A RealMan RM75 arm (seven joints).
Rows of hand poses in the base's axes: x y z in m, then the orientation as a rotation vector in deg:
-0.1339, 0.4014, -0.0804, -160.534, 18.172, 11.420
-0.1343, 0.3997, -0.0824, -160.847, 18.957, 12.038
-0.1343, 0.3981, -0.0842, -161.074, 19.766, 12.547
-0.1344, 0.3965, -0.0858, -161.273, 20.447, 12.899
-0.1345, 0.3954, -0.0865, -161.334, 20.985, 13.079
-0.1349, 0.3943, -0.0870, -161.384, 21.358, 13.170
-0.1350, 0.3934, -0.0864, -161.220, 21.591, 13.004
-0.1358, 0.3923, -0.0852, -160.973, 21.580, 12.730
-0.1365, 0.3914, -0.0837, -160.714, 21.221, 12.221
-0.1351, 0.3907, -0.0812, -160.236, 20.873, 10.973
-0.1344, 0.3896, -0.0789, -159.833, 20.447, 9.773
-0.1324, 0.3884, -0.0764, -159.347, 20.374, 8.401
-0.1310, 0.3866, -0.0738, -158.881, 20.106, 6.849
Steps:
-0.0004, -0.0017, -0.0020, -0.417, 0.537, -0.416
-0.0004, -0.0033, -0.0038, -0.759, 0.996, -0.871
-0.0005, -0.0049, -0.0054, -1.059, 1.330, -1.260
-0.0006, -0.0060, -0.0061, -1.205, 1.521, -1.592
-0.0010, -0.0071, -0.0066, -1.314, 1.631, -1.824
-0.0011, -0.0080, -0.0060, -1.192, 1.538, -2.024
-0.0019, -0.0091, -0.0048, -0.950, 1.337, -2.085
-0.0026, -0.0100, -0.0033, -0.641, 0.931, -1.940
-0.0012, -0.0107, -0.0008, -0.133, 0.005, -1.920
-0.0005, -0.0118, 0.0015, 0.306, -0.899, -1.829
0.0015, -0.0130, 0.0040, 0.757, -1.885, -2.008
0.0029, -0.0148, 0.0066, 1.202, -3.024, -2.072

